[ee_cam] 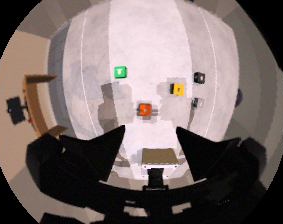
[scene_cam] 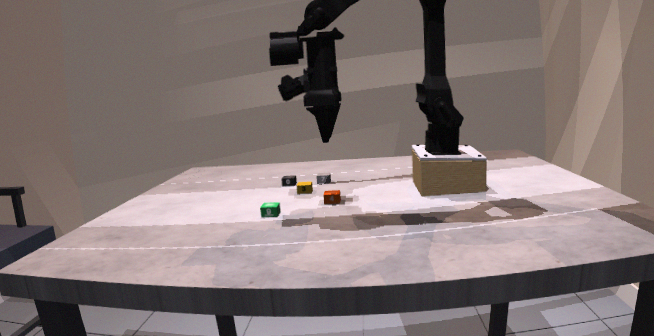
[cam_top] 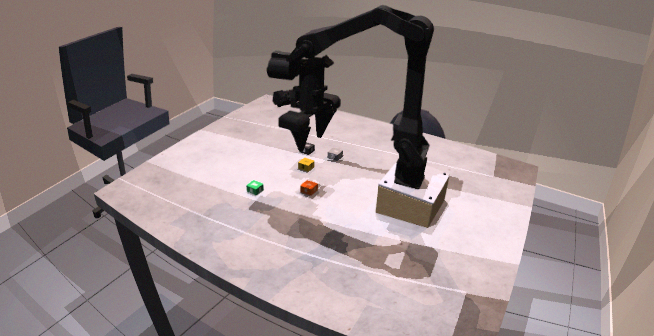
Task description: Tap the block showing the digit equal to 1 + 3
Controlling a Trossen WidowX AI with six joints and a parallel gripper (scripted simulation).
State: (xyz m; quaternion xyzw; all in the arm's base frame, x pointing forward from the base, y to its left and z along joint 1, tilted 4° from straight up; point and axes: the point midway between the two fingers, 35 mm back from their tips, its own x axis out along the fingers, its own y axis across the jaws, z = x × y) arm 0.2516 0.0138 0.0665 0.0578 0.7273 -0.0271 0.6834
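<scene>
Now: the orange block 1 cm to the left of my gripper tip and 12 cm below it. The rest, counted from my gripper tip: green block 12 cm ahead, 7 cm to the left, 12 cm below; grey block 1 cm ahead, 19 cm to the right, 12 cm below; yellow block 5 cm ahead, 10 cm to the right, 12 cm below.
</scene>
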